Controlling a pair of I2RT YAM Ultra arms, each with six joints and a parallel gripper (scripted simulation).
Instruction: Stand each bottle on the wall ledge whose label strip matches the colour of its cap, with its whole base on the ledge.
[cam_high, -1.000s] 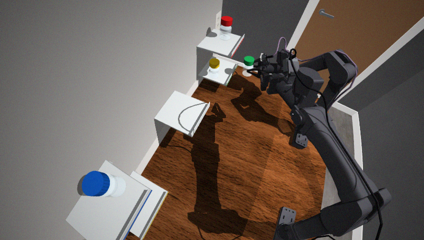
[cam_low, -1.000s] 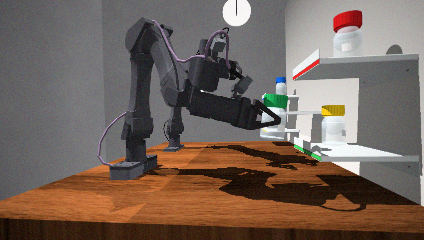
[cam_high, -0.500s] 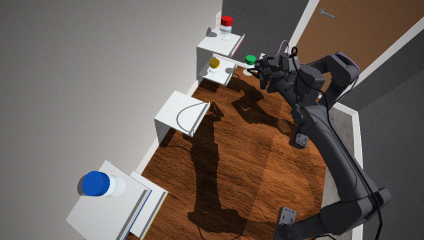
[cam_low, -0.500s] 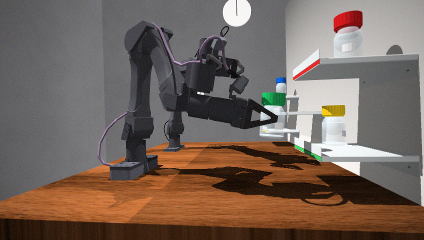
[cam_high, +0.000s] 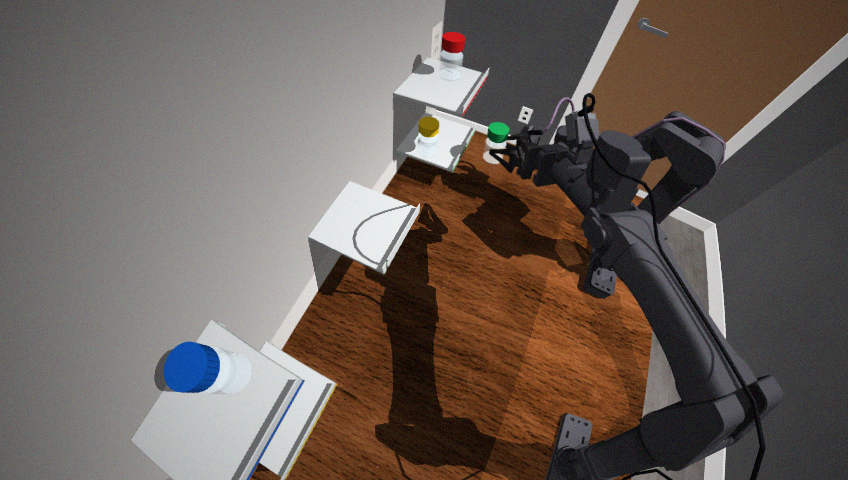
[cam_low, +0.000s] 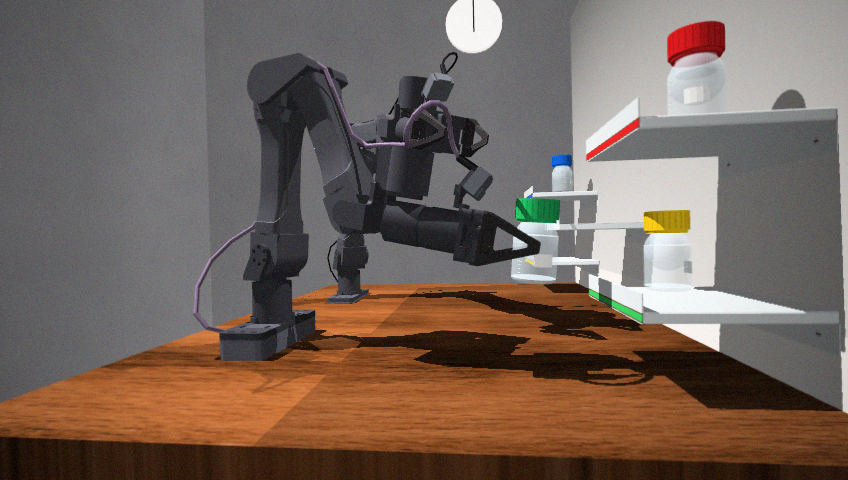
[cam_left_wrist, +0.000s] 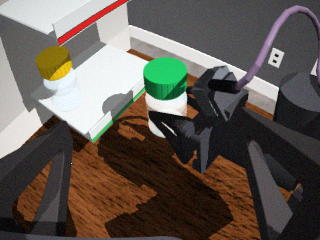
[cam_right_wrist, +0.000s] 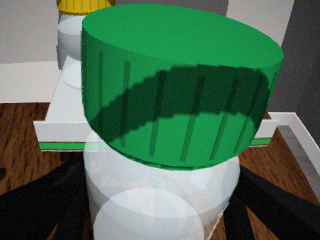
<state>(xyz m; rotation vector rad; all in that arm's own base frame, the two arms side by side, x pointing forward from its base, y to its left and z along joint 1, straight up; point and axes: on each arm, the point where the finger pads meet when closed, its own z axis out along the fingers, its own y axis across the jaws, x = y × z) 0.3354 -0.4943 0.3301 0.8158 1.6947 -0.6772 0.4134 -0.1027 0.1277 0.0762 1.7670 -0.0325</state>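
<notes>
Right now the yellow-capped bottle is 18 cm ahead of my right hand, 4 cm to the left of it and 2 cm below it. The rest, counted from my right hand: red-capped bottle 18 cm above, 17 cm ahead, 6 cm to the right; green-capped bottle right at my right hand; wall 36 cm to the left, 29 cm ahead, 29 cm above.
</notes>
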